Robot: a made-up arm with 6 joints.
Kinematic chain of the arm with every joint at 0, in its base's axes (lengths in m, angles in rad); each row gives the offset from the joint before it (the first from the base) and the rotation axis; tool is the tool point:
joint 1: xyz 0 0 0.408 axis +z
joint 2: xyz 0 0 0 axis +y
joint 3: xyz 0 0 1.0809 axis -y
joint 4: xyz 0 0 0 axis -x
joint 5: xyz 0.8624 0 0 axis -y
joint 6: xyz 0 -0.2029 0 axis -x
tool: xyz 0 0 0
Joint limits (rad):
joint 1: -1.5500..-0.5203
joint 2: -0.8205..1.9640
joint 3: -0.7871..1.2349
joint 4: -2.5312..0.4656
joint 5: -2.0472..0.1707
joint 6: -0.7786..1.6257
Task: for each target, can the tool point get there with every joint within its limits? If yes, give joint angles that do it. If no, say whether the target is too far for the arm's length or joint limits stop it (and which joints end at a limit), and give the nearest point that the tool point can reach.
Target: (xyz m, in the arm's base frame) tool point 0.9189 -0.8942 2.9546
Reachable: no: too far | nearest point 0.6265 -0.6096 2.1441 | short by 0.907 m
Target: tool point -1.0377 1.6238 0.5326
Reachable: no: joint limits stop it (at a limit: joint 2, joint 3, joint 4) | nearest point -0.6924 1.0835 1.8657 | short by 1.479 m
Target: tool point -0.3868 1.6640 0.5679
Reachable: no: joint limits stop it (at a limit: joint 2, joint 3, joint 4) | nearest point -0.2911 1.2525 1.8657 | short by 1.365 m
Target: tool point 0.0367 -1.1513 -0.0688
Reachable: yes | joints -1.4610 1.1985 -0.0031 -1.1128 -1.8780 -0.2896
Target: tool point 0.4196 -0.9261 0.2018
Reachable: yes | joints -1.1735 0.9092 -0.2471 -1.7122 -0.5185 0.2113
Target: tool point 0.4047 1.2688 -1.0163
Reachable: no: joint limits stop it (at a limit: joint 1, joint 2, joint 4) | nearest point 0.3566 -0.0127 -0.5458 | short by 1.366 m
